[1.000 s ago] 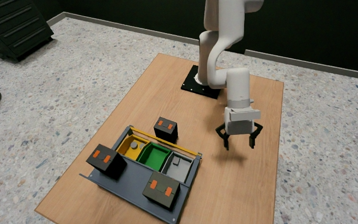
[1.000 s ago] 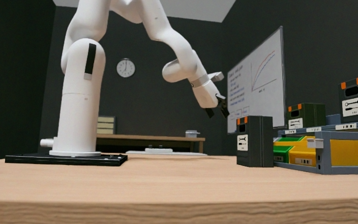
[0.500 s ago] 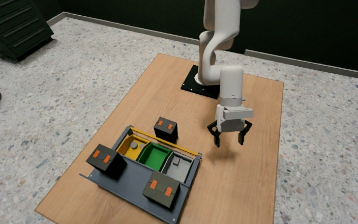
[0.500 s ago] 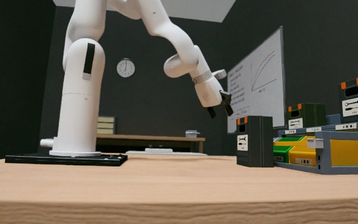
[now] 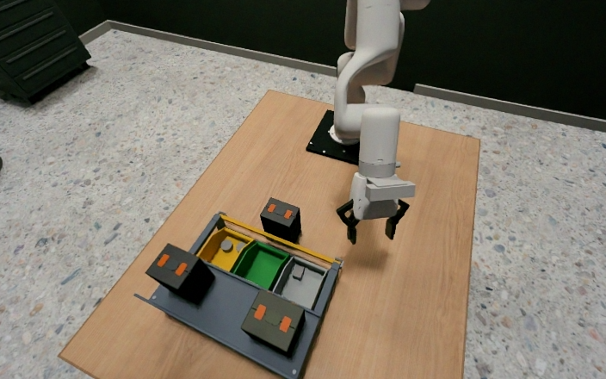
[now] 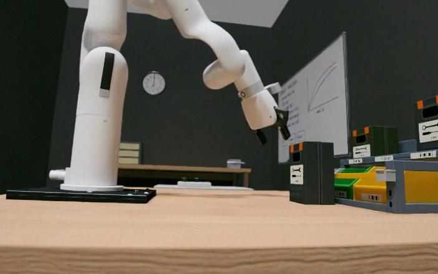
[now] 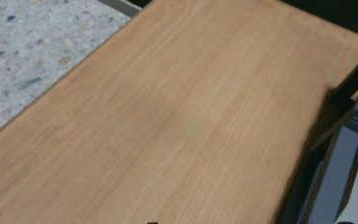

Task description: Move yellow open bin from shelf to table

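Right now my hand is 1 cm past the dark box, 24 cm to the left of it and 11 cm above it. From my hand the other things lie so: thin yellow strip: 3 cm ahead, 24 cm to the right, 11 cm below; green bin: 14 cm ahead, 25 cm to the right, 13 cm below; grey bin: 14 cm ahead, 13 cm to the right, 13 cm below.
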